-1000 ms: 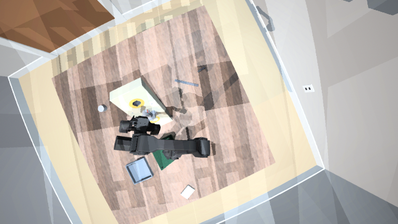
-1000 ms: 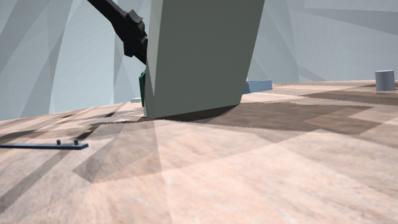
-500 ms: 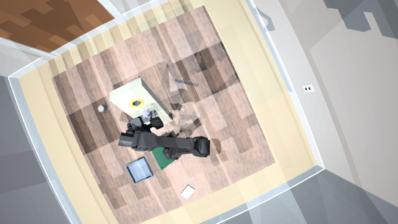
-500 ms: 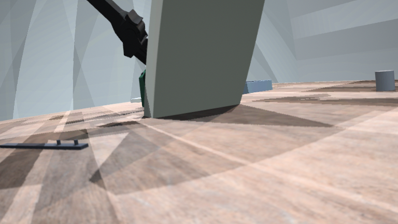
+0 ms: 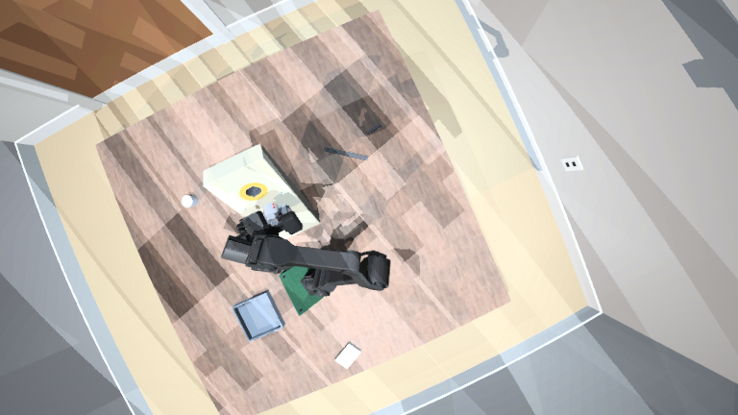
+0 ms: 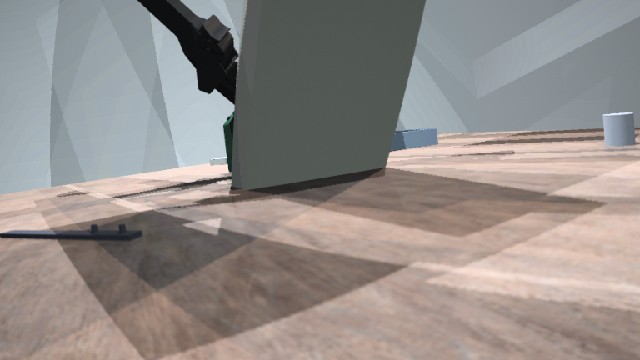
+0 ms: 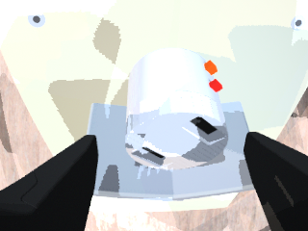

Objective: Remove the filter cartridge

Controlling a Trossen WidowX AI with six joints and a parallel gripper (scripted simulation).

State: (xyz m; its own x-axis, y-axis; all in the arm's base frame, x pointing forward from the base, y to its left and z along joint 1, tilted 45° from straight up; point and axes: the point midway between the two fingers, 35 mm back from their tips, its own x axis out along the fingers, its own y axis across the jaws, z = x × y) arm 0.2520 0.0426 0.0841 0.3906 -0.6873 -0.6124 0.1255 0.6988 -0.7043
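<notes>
Right now my gripper tip is 20 mm above the round filter cartridge and 10 mm short of it. The rest, counted from my gripper tip: pale service panel: 60 mm ahead, 30 mm below, 10 mm to the right; then blue-grey tray: 320 mm to the left, 280 mm behind, 200 mm below; then short strip: 440 mm to the right, 200 mm below, 100 mm ahead.
</notes>
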